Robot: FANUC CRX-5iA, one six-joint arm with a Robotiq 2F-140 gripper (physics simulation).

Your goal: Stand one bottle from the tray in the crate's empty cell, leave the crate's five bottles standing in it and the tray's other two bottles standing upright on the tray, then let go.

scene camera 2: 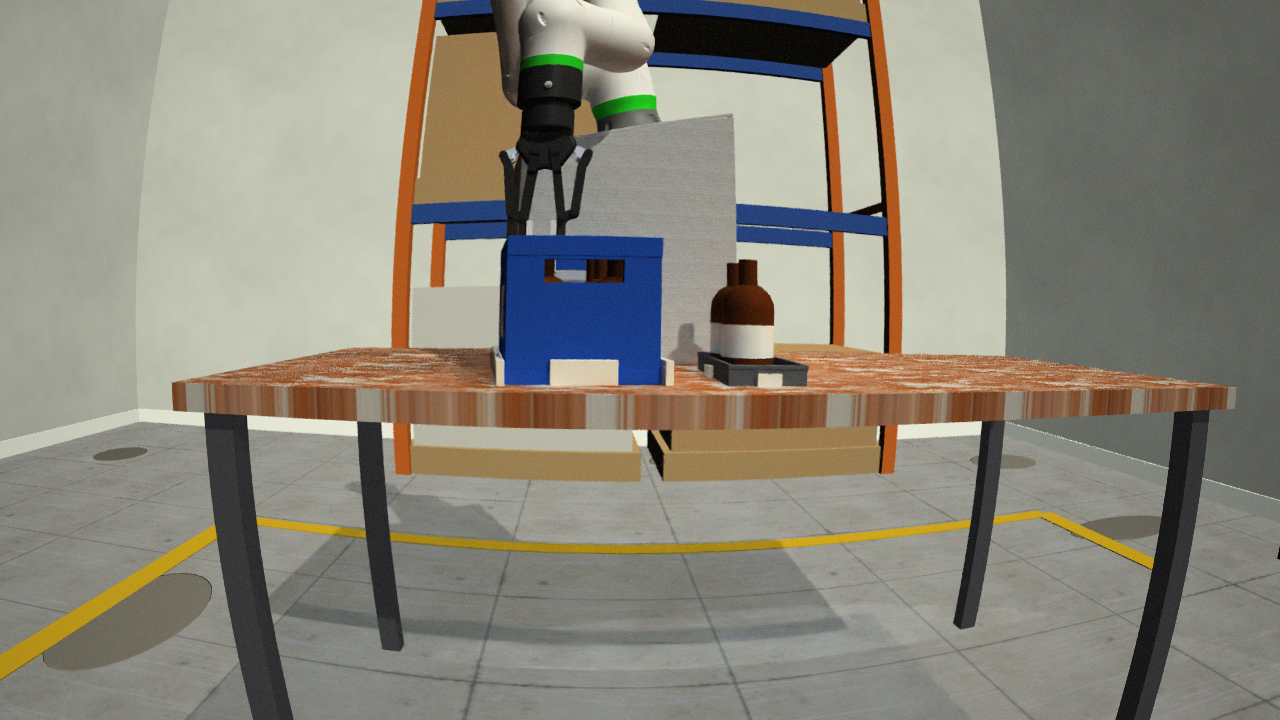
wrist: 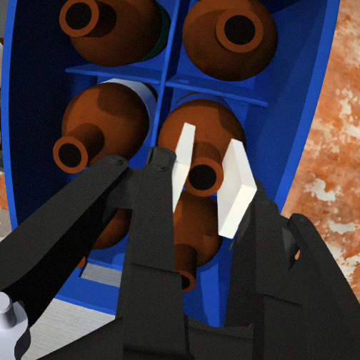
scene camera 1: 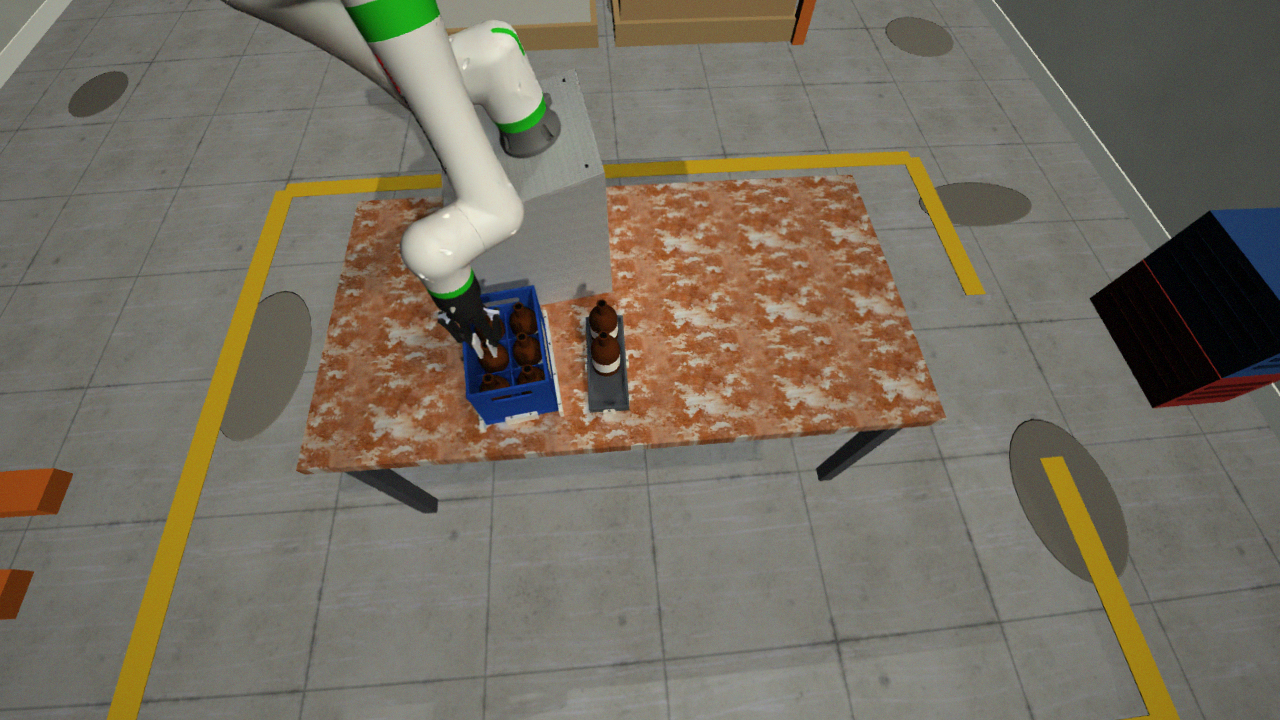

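Where they show: gripper, fingertip midpoint: [scene camera 1: 488, 352]; arm's base at its link origin: [scene camera 1: 531, 134].
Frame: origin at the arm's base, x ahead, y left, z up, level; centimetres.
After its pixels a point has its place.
The blue crate [scene camera 1: 539, 404] @(y -5.7, x 53.5, z -35.2 cm) [scene camera 2: 581, 322] @(y -11.2, x 54.1, z -33.9 cm) [wrist: 287, 125] stands on the table. My gripper [scene camera 1: 486, 347] @(y -16.3, x 41.8, z -27.5 cm) [scene camera 2: 539, 225] [wrist: 205, 151] points down into it, shut on the neck of a brown bottle [scene camera 1: 494, 360] @(y -15.3, x 43.3, z -29.0 cm) [wrist: 202, 112] in the middle cell of the crate's left row in scene camera 1. That bottle looks upright and its base is hidden. The wrist view shows bottles in the other cells, such as one beside it [wrist: 102, 117] and one at the top right [wrist: 227, 55]. Two brown bottles [scene camera 1: 605, 356] @(y 11.7, x 44.9, z -30.2 cm) [scene camera 2: 747, 308] @(y 10.8, x 45.2, z -31.8 cm) stand upright on the dark tray [scene camera 1: 608, 395] @(y 11.4, x 50.9, z -40.6 cm) [scene camera 2: 789, 374] @(y 13.8, x 55.3, z -39.7 cm).
Pale low strips [scene camera 2: 583, 371] @(y -10.9, x 55.2, z -39.5 cm) edge the crate's base. The grey robot pedestal [scene camera 1: 554, 241] @(y 2.4, x 19.5, z -15.5 cm) [scene camera 2: 689, 205] @(y 7.6, x 19.0, z -14.8 cm) rises behind the crate and tray. The orange and blue shelf rack [scene camera 2: 890, 295] stands behind the table [scene camera 1: 760, 313] @(y 57.1, x 30.6, z -41.2 cm) [scene camera 2: 939, 407] @(y 31.3, x 65.6, z -42.9 cm). The tray lies to the crate's right in both scene views.
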